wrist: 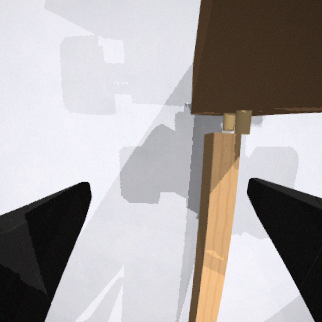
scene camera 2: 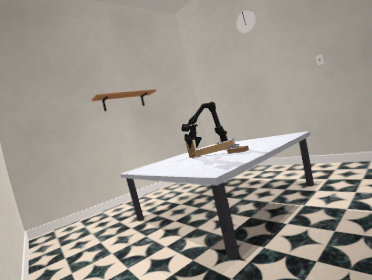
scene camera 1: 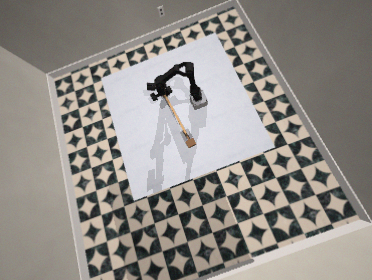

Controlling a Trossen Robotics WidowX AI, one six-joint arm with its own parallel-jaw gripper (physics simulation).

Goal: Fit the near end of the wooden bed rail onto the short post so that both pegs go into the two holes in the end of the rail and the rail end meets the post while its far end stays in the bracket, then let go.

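Where they show: gripper, fingertip midpoint: (wrist: 170, 187) (scene camera 2: 193, 148) (scene camera 1: 162, 97); arm's base, origin of the base link: (scene camera 2: 224, 140) (scene camera 1: 197, 97).
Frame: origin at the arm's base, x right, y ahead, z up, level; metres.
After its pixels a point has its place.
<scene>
The wooden bed rail (scene camera 1: 175, 114) {x -0.082, y 0.242, z 0.002 m} (scene camera 2: 215, 148) {x -0.106, y 0.247, z -0.027 m} (wrist: 219, 210) {x 0.097, y 0.269, z -0.015 m} runs from near the short post (scene camera 2: 190, 149) {x 0.169, y 0.302, z -0.001 m} (wrist: 257, 55) to the bracket (scene camera 1: 186, 134) {x -0.288, y 0.211, z -0.003 m} (scene camera 2: 232, 145) {x -0.288, y 0.216, z -0.015 m} at its far end. In the wrist view, a small gap separates the rail's near end from the post. Two pegs (wrist: 229, 121) {x 0.157, y 0.275, z -0.024 m} (wrist: 243, 122) {x 0.157, y 0.275, z 0.008 m} stick out of the post there; the rail end sits slightly left of them, and its holes are not visible. My gripper (scene camera 1: 161, 94) {x 0.116, y 0.305, z 0.009 m} (scene camera 2: 193, 143) {x 0.116, y 0.305, z 0.009 m} (wrist: 170, 187) {x 0.116, y 0.305, z 0.009 m} is open and empty, its fingers on either side of the rail, which lies closer to the right finger.
A wooden block (scene camera 1: 190, 143) {x -0.367, y 0.206, z -0.044 m} (scene camera 2: 241, 149) {x -0.375, y 0.238, z -0.059 m} is at the bracket's end. The arm's grey base (scene camera 1: 200, 103) {x -0.066, y -0.001, z 0.000 m} stands on the white table (scene camera 1: 235, 130) {x -0.390, y -0.212, z -0.080 m} (scene camera 2: 165, 169) {x 0.038, y 0.696, z -0.080 m}, to the side of the rail. The arm's shadows fall across the tabletop.
</scene>
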